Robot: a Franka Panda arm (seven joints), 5 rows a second.
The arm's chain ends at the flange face. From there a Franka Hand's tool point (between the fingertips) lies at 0.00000 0.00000 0.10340 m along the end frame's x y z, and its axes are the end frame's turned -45 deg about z.
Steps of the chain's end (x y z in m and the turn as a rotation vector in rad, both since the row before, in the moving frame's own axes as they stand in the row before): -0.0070, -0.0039, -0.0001, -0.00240, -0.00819, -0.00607; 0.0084, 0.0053, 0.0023, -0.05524, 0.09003, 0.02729; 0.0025, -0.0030, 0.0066, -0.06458, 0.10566, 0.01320
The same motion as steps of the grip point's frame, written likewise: -0.0030, -0.0081, -0.0001, 0.00409, -0.00749, -0.00607; 0.0046, 0.0203, 0.0017, -0.10272, 0.02460, 0.02729; 0.0068, 0.0121, 0.0058, -0.12038, 0.02905, 0.01320
